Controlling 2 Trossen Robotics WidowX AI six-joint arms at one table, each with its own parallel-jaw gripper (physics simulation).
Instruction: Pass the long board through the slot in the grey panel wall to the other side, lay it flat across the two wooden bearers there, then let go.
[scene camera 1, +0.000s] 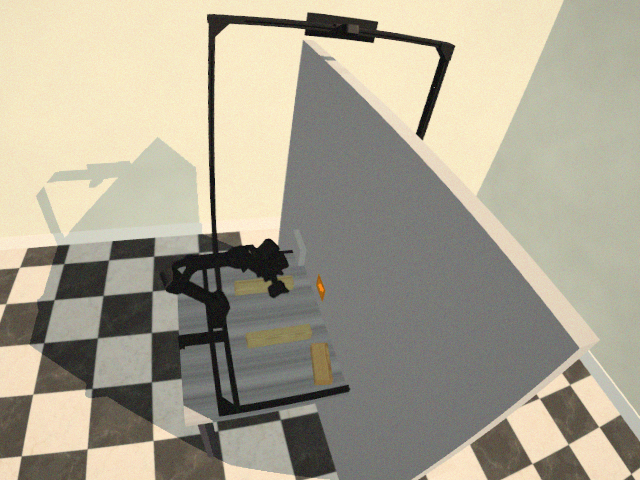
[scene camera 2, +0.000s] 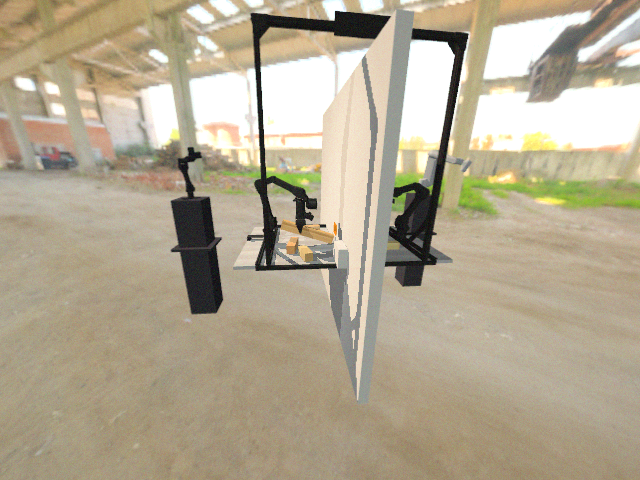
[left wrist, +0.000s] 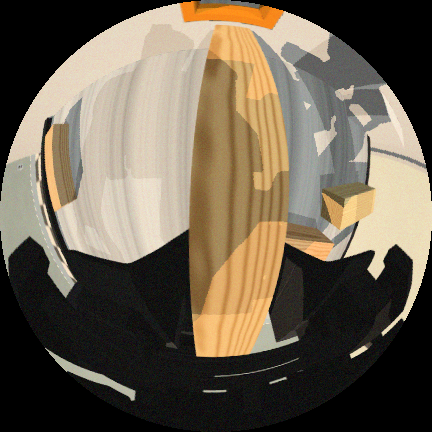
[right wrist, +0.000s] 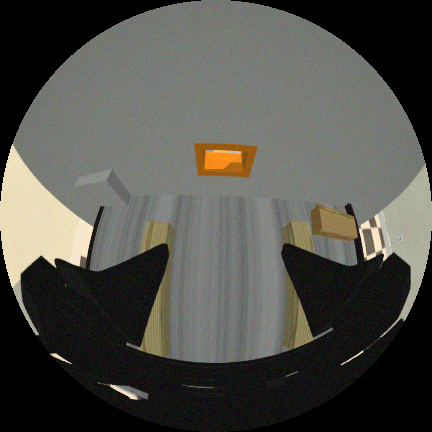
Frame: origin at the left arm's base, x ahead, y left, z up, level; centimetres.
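Seen in the pictures: left gripper, fingertip midpoint: (scene camera 2: 300, 232) (left wrist: 224, 232); right gripper, fingertip midpoint: (scene camera 1: 285, 283) (right wrist: 227, 250); right arm's base, link origin: (scene camera 1: 216, 321) (scene camera 2: 400, 237).
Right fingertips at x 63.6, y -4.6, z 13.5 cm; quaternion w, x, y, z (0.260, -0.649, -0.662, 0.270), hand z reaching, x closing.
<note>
A point is followed by its place in that frame.
My left gripper (scene camera 2: 300, 227) @(x 20.5, y -4.4, z 6.0 cm) (left wrist: 224, 232) @(x 20.5, y -4.4, z 6.0 cm) is shut on the long board (scene camera 2: 319, 235) @(x 32.7, y -6.4, z 4.5 cm) (left wrist: 235, 150) @(x 25.7, y -4.1, z 9.5 cm). The board points at the grey panel wall (scene camera 1: 403, 232) @(x 48.3, y 31.2, z 69.7 cm) (scene camera 2: 382, 77) @(x 43.3, y -69.9, z 74.5 cm) (right wrist: 215, 90) @(x 48.2, y -6.0, z 19.9 cm); its far end shows just short of the orange slot frame (scene camera 1: 320, 287) @(x 47.4, y -6.3, z 6.0 cm) (scene camera 2: 335, 228) @(x 44.0, y -1.0, z 7.5 cm) (left wrist: 230, 16) (right wrist: 225, 146) @(x 48.4, y -4.4, z 11.3 cm) in the left wrist view. On the other side, two wooden bearers lie parallel: one bearer (scene camera 1: 279, 335) @(x 68.8, y 11.8, z 2.5 cm) (right wrist: 297, 330) @(x 76.5, y 8.9, z 2.5 cm) and another bearer (scene camera 1: 249, 287) @(x 76.2, y -13.8, z 2.2 cm) (right wrist: 159, 330) @(x 75.4, y -13.6, z 2.4 cm), partly hidden by my right gripper. My right gripper (scene camera 1: 278, 288) @(x 63.6, y -4.6, z 13.5 cm) (right wrist: 227, 250) @(x 63.6, y -4.6, z 13.5 cm) is open and empty above the table, facing the slot.
A wooden block (scene camera 1: 321, 363) @(x 56.1, y 26.3, z 1.9 cm) (right wrist: 335, 223) @(x 56.2, y 22.7, z 1.9 cm) lies near the wall on the bearer side. A grey bracket (scene camera 1: 300, 248) @(x 50.8, y -28.5, z 8.1 cm) (right wrist: 120, 187) @(x 49.3, y -27.0, z 3.0 cm) stands at the wall. On the board's side lie a block (scene camera 2: 292, 245) @(x 15.3, y -20.2, z 3.1 cm) and a second block (scene camera 2: 306, 253) @(x 22.7, y -32.8, z 2.9 cm). A black frame (scene camera 1: 211, 129) @(x 88.8, y -34.2, z 64.3 cm) (scene camera 2: 261, 129) @(x 3.1, y -38.0, z 62.5 cm) surrounds the table.
</note>
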